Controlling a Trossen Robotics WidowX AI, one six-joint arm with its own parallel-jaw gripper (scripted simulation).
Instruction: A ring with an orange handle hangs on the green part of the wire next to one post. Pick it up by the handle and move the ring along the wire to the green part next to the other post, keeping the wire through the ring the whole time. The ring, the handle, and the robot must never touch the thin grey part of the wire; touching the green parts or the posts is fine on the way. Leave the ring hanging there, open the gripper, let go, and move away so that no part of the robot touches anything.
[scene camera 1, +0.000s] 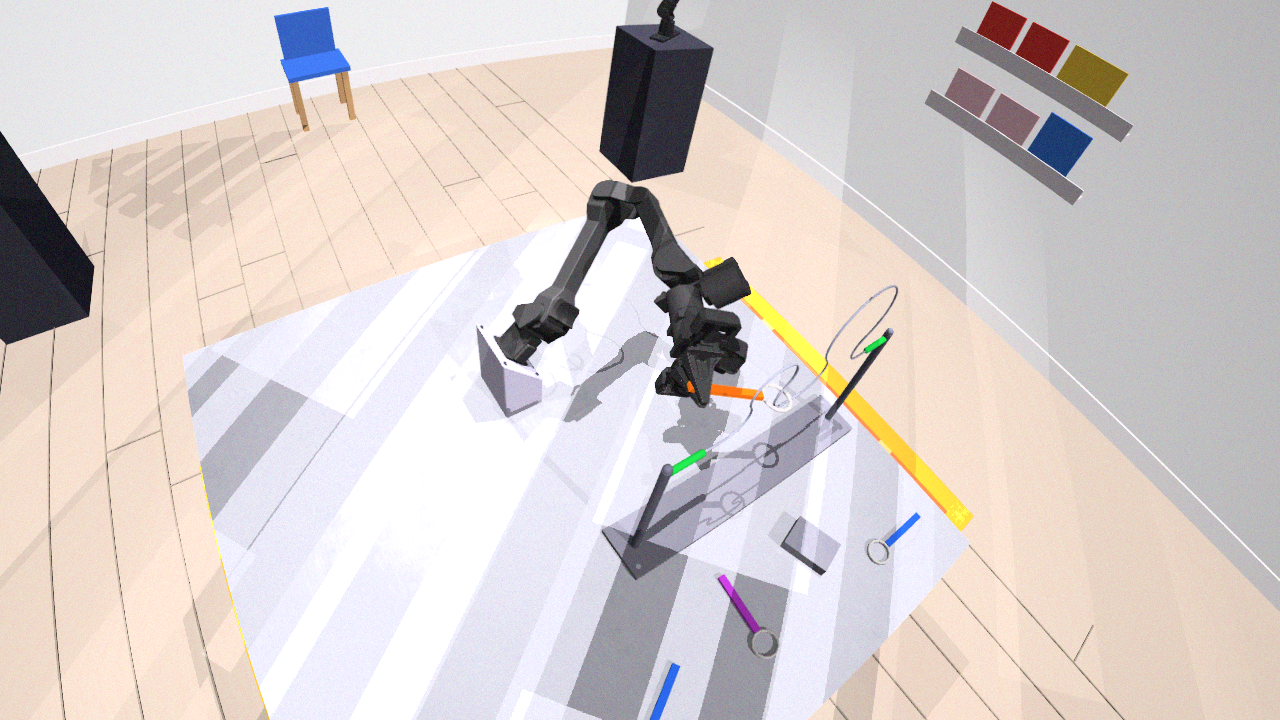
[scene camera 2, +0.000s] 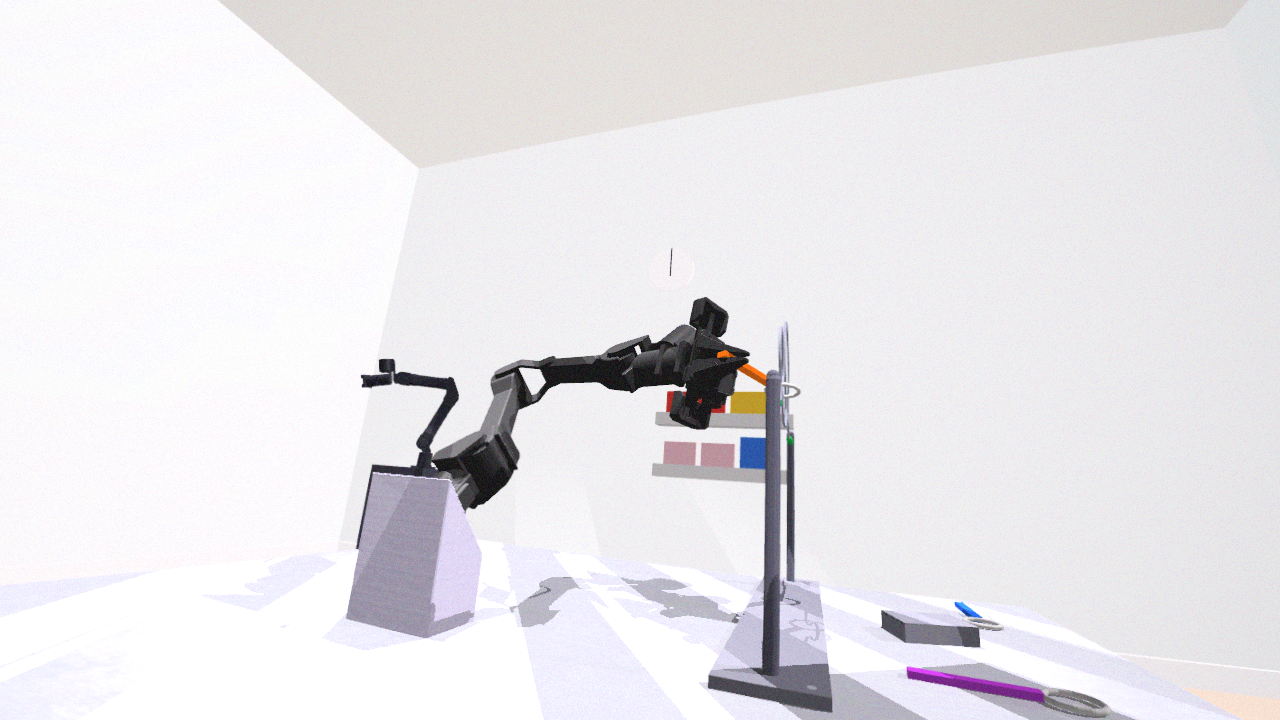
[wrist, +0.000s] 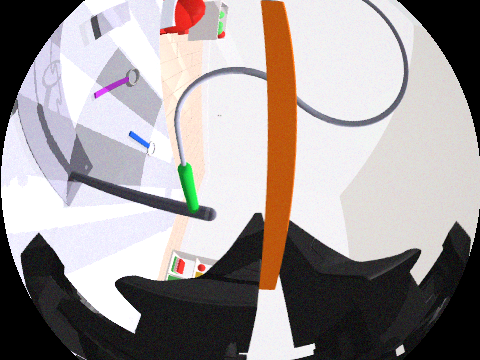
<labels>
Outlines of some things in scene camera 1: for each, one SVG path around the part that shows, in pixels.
My gripper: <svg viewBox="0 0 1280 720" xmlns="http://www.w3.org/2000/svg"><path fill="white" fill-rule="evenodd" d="M689 306L675 311L670 317L670 325L666 331L667 336L673 338L674 344L670 351L670 358L677 359L674 360L671 367L666 367L661 371L654 382L655 391L658 395L691 397L699 408L706 408L710 403L714 371L719 374L725 374L725 372L731 375L736 374L746 362L749 344L736 338L736 335L742 329L740 318L735 313L709 307L701 309ZM689 381L691 381L696 393L688 391L687 384Z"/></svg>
A purple-handled ring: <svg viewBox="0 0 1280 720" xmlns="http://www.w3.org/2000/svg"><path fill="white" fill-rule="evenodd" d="M723 574L718 578L719 583L727 592L728 597L730 597L734 606L739 610L739 614L753 633L751 649L759 658L773 658L780 647L778 636L770 629L760 629L730 581ZM760 632L771 633L776 639L777 647L769 656L763 656L755 649L754 639Z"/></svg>
</labels>
